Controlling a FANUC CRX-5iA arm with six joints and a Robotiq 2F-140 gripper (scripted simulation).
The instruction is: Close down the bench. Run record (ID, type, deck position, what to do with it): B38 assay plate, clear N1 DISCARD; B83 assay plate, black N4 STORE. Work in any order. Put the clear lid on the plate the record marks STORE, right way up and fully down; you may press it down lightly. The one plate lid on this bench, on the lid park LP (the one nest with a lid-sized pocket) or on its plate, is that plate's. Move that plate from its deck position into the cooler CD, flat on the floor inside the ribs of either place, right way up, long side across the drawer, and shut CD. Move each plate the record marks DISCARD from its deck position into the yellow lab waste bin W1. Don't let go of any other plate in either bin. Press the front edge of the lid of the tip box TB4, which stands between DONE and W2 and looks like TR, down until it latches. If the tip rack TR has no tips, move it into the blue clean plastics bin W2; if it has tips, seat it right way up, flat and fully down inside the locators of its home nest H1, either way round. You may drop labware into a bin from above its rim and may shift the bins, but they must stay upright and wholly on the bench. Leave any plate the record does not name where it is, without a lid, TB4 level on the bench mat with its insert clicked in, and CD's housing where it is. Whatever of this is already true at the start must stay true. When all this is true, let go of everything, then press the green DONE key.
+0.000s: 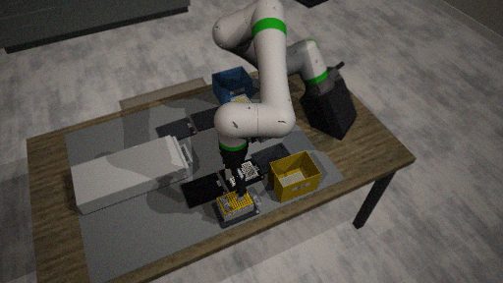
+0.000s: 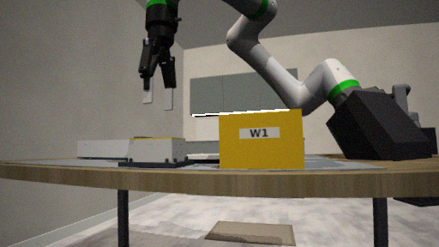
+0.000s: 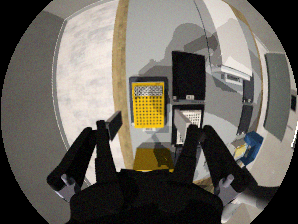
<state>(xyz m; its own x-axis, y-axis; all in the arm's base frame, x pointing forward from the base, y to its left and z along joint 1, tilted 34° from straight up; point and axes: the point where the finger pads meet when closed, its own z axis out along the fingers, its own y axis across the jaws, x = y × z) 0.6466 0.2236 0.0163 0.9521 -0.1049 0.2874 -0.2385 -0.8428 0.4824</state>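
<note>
The DONE key block is 370 mm behind my hand, 230 mm to the right of it and 130 mm below it. Also, from my hand: black deck nest: 180 mm below, 160 mm to the right, 50 mm ahead; yellow tip rack TR: 130 mm below, 10 mm behind; pale well plate: 160 mm below, 120 mm to the right, 120 mm behind.
</note>
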